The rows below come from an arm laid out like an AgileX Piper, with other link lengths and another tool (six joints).
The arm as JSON. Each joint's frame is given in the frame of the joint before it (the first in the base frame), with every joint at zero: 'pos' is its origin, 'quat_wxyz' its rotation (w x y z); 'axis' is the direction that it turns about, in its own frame. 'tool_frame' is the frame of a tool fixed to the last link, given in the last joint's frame.
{
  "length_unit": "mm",
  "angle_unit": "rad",
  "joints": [
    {
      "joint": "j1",
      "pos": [
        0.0,
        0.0,
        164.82
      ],
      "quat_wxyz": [
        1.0,
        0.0,
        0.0,
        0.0
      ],
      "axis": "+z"
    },
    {
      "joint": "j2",
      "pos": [
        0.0,
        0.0,
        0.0
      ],
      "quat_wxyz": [
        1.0,
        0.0,
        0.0,
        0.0
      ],
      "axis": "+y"
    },
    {
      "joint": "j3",
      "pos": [
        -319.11,
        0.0,
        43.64
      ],
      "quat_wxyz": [
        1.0,
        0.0,
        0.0,
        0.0
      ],
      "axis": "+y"
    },
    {
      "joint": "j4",
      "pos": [
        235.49,
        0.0,
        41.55
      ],
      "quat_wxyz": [
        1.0,
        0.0,
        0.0,
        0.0
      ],
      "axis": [
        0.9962,
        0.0,
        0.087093
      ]
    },
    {
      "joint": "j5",
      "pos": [
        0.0,
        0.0,
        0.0
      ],
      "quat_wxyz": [
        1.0,
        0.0,
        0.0,
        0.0
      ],
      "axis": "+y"
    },
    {
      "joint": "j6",
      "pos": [
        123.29,
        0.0,
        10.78
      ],
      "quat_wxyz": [
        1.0,
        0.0,
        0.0,
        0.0
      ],
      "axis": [
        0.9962,
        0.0,
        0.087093
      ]
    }
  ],
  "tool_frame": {
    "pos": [
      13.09,
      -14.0,
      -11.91
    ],
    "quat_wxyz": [
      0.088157,
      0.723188,
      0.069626,
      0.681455
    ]
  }
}
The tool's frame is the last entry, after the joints.
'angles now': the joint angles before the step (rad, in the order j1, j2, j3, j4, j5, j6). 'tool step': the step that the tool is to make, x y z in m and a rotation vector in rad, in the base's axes. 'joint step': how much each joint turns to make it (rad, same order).
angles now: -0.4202, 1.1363, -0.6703, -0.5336, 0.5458, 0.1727
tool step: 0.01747, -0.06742, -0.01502, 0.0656, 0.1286, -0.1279
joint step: -0.2300, 0.2467, -0.1624, 0.1232, 0.0128, -0.2032
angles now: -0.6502, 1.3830, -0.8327, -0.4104, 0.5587, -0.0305
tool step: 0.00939, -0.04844, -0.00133, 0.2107, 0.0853, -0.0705
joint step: -0.1586, 0.1887, -0.2614, 0.2930, 0.2377, -0.3017
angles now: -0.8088, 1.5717, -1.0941, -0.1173, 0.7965, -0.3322
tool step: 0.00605, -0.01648, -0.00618, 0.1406, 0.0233, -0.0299
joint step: -0.0535, 0.0973, -0.1231, 0.1132, 0.1424, -0.0773
